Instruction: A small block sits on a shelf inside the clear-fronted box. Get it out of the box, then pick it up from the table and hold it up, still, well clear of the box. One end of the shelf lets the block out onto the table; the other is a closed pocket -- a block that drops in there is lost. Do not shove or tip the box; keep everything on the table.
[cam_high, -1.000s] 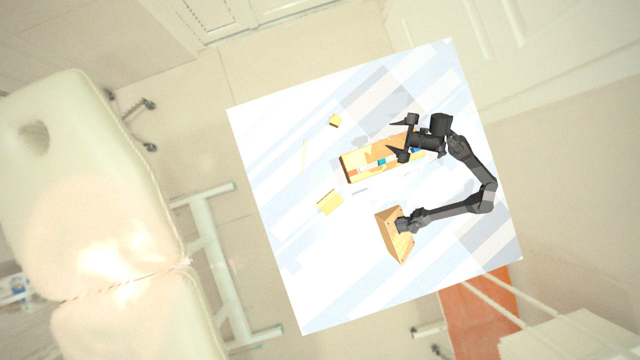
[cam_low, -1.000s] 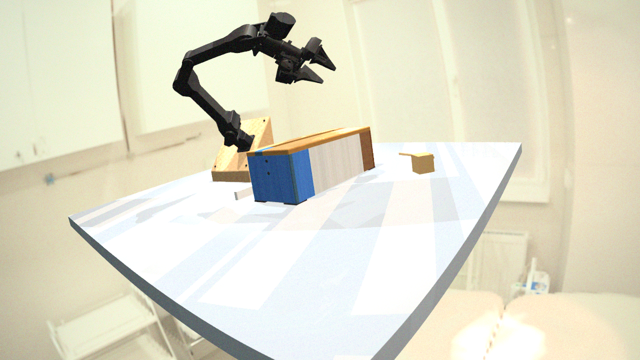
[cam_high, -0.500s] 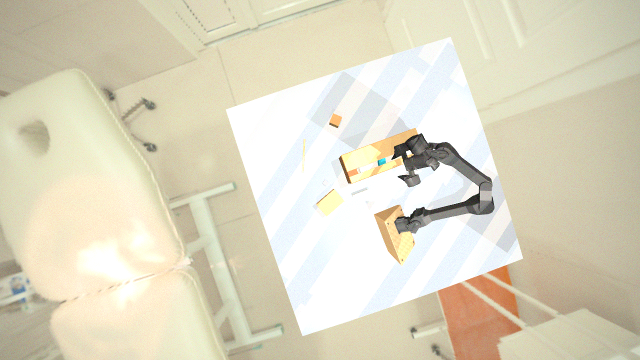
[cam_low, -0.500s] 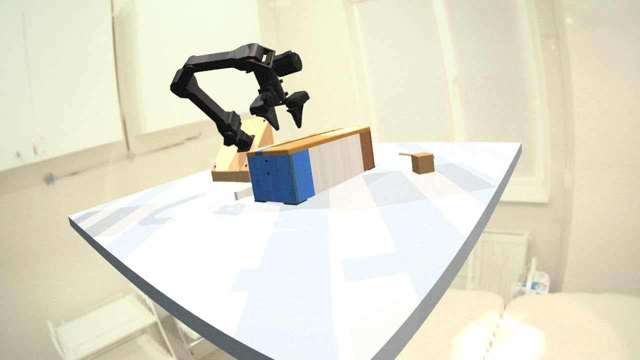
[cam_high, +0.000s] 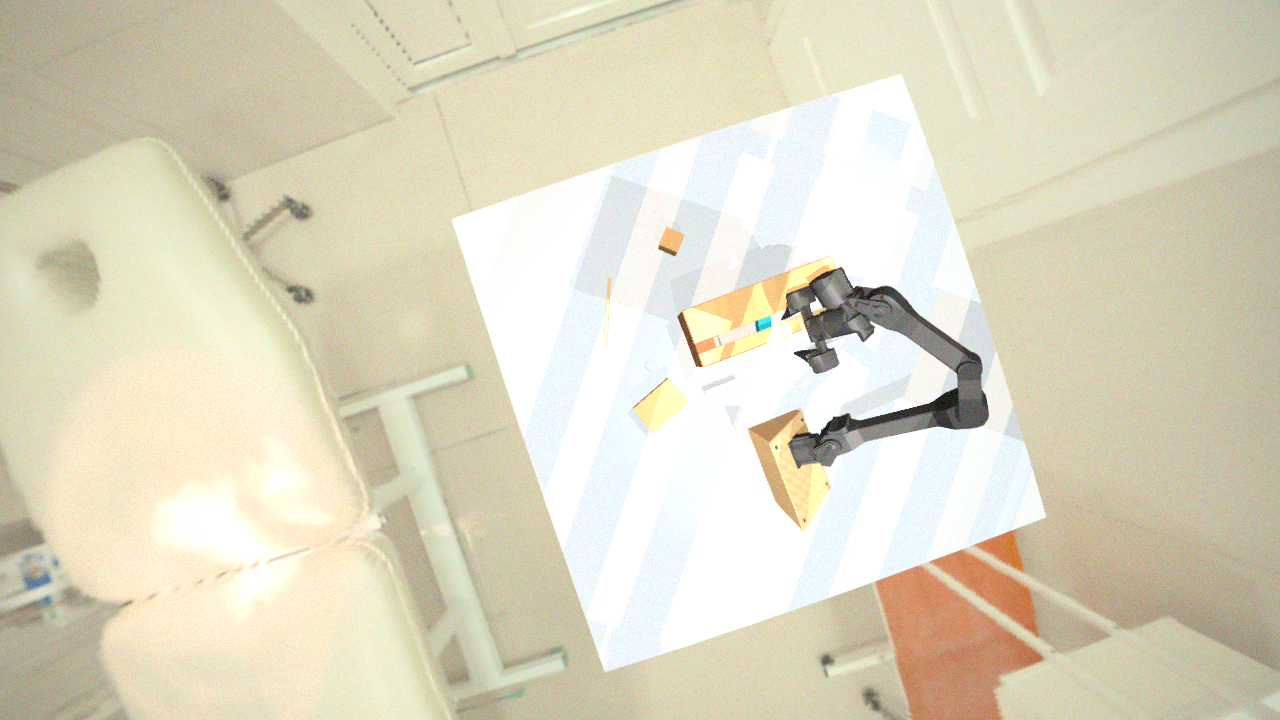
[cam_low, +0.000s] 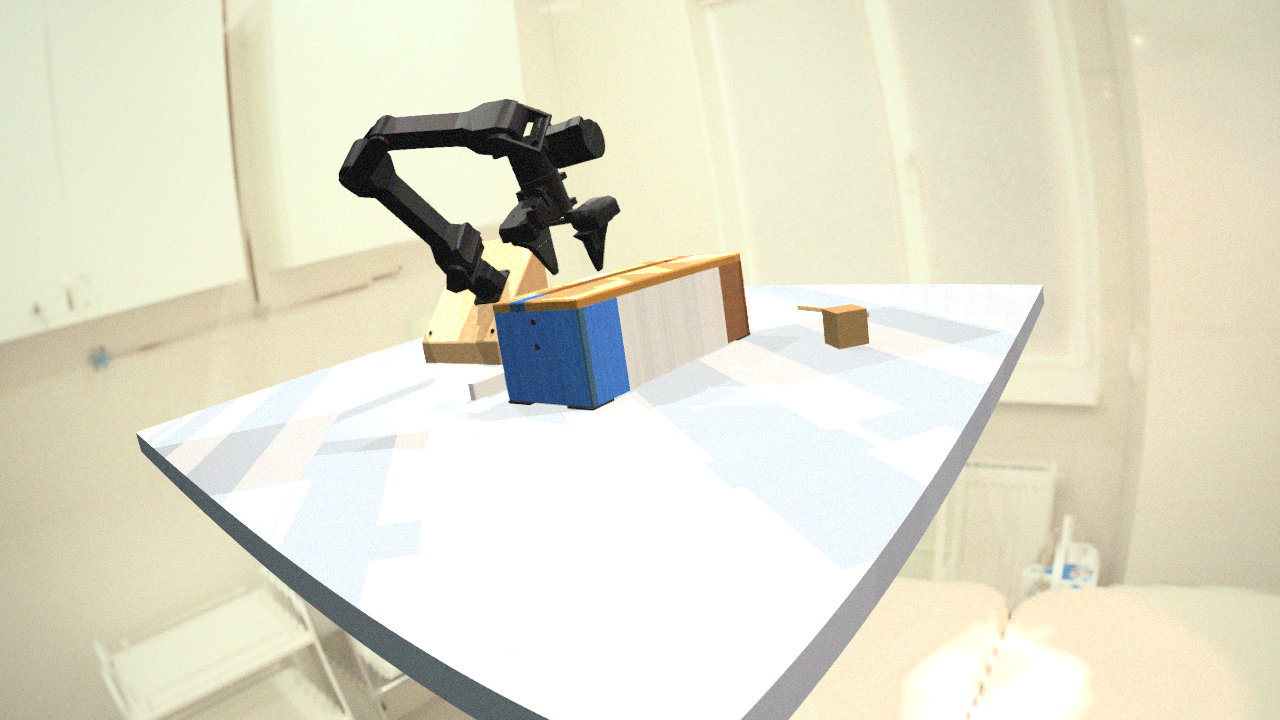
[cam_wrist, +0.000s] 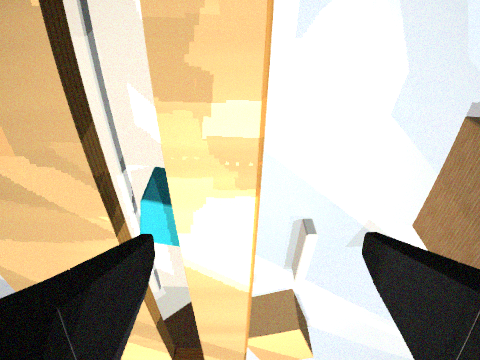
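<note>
Now: gripper tip 50 mm short of the cyan block, 50 mm above it and 30 mm to the right of it. The rest, counted from my gripper tip: wooden cube 340 mm ahead, 150 mm to the left, 120 mm below; thin stick 370 mm to the left, 240 mm ahead, 140 mm below; long box 80 mm below, 30 mm ahead, 20 mm to the left.
</note>
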